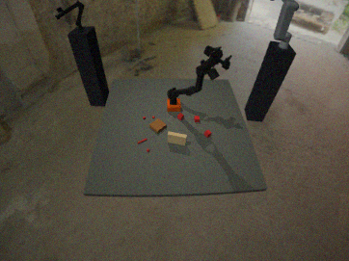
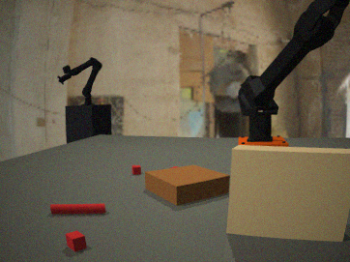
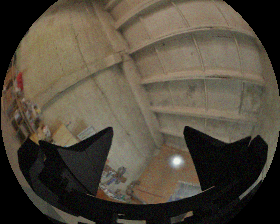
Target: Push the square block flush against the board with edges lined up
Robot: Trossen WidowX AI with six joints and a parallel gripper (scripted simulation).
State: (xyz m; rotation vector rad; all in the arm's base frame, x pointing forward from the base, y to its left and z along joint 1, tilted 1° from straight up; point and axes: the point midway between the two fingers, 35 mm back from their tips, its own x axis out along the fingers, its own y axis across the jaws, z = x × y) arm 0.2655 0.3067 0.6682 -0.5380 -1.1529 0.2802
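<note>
My gripper tip is now 700 mm above the tan board, 250 mm to the left of it and 120 mm short of it. From my gripper tip the other things lie so: brown square block (740 mm below, 420 mm to the right, 20 mm behind); then red stick (750 mm below, 520 mm to the right, 150 mm ahead).
</note>
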